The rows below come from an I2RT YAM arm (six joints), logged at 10 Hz.
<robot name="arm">
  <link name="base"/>
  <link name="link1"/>
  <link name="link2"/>
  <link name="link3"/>
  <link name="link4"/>
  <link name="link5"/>
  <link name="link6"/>
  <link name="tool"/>
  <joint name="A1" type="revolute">
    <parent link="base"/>
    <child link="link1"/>
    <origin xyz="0 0 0.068" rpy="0 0 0"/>
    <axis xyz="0 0 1"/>
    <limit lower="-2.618" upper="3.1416"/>
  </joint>
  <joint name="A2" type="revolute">
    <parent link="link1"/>
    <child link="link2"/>
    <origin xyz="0.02 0.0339 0.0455" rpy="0 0 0"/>
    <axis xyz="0 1 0"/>
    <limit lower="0" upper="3.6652"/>
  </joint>
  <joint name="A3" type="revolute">
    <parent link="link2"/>
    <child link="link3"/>
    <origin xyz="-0.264 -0.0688 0" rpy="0 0 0"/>
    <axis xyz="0 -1 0"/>
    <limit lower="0" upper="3.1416"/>
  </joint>
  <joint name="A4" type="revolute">
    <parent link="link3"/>
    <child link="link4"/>
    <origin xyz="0.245 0.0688 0.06" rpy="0 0 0"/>
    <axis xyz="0 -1 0"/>
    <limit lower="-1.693" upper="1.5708"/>
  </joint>
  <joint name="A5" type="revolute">
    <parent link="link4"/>
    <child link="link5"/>
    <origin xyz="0.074 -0.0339 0.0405" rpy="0 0 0"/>
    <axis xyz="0 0 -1"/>
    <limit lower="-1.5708" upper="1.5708"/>
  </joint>
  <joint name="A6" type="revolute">
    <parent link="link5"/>
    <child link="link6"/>
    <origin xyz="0.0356 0 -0.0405" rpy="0 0 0"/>
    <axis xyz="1 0 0"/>
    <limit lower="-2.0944" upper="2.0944"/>
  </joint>
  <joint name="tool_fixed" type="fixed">
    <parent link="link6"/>
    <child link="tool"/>
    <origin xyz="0 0 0" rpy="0 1.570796 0"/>
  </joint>
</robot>
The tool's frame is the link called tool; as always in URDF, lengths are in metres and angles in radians.
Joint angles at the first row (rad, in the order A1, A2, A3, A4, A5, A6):
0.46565, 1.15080, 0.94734, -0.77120, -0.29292, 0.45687
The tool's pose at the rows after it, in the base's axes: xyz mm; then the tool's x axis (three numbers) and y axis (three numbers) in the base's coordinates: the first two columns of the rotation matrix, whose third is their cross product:
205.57 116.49 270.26 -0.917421 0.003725 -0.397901 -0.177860 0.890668 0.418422
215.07 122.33 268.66 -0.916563 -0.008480 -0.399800 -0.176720 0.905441 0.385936
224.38 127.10 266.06 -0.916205 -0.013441 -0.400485 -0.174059 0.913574 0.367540
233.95 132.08 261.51 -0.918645 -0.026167 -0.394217 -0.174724 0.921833 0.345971
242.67 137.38 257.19 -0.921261 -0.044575 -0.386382 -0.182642 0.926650 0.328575
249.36 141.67 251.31 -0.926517 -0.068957 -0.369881 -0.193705 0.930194 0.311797
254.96 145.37 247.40 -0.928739 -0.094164 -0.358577 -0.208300 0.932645 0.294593
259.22 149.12 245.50 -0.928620 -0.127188 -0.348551 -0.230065 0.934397 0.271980
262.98 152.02 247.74 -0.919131 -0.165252 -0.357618 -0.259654 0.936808 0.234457
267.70 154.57 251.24 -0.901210 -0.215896 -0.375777 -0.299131 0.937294 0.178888
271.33 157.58 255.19 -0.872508 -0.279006 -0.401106 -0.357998 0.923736 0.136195
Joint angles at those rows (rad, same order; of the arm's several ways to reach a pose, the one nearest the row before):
0.47951, 1.20322, 0.96972, -0.76536, -0.24149, 0.45482
0.48737, 1.25390, 1.00099, -0.76269, -0.20849, 0.44568
0.48927, 1.29910, 1.02475, -0.75079, -0.19028, 0.44055
0.49090, 1.34934, 1.04866, -0.74367, -0.17488, 0.42942
0.49396, 1.39720, 1.07371, -0.73975, -0.16661, 0.41492
0.49637, 1.44010, 1.09215, -0.74312, -0.16414, 0.39607
0.49889, 1.47561, 1.11233, -0.75016, -0.15978, 0.37507
0.50408, 1.50614, 1.13727, -0.76802, -0.15134, 0.34804
0.50952, 1.52606, 1.16709, -0.78689, -0.12500, 0.31146
0.51395, 1.54602, 1.20146, -0.80483, -0.08420, 0.25884
0.51902, 1.55787, 1.22690, -0.80667, -0.06297, 0.19208

